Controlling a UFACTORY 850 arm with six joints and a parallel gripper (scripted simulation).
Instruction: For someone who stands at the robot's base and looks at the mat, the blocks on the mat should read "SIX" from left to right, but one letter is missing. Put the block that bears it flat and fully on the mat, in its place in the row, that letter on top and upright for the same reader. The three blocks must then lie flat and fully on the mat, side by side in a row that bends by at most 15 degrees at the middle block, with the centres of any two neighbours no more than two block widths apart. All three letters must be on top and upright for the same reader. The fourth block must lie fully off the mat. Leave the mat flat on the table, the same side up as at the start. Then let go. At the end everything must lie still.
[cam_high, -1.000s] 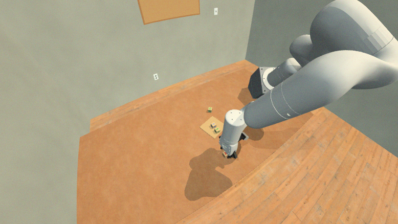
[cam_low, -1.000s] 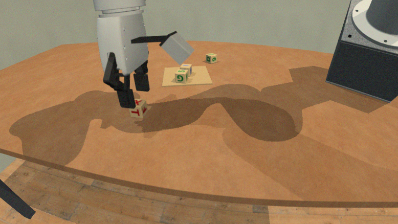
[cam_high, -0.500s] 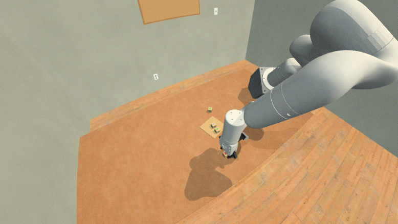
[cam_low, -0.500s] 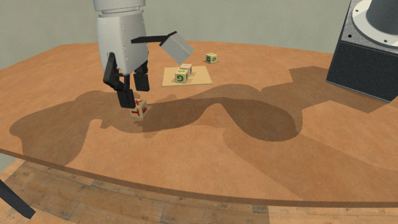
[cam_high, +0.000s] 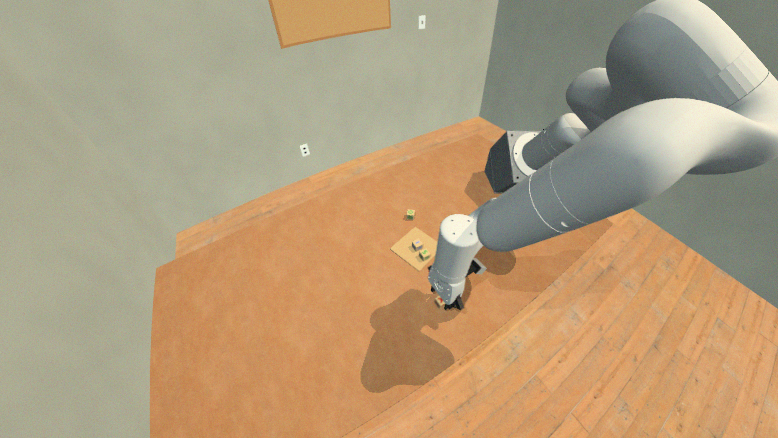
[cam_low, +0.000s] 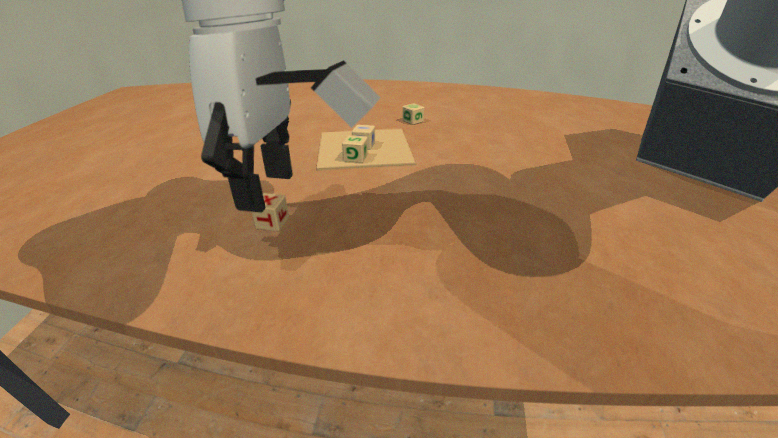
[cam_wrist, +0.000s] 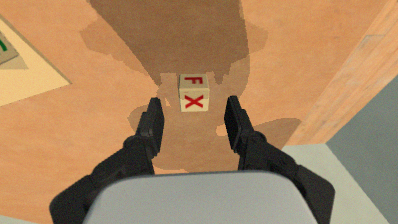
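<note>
The mat lies 210 mm to the right of my hand, 80 mm behind it and 50 mm below it.
</note>
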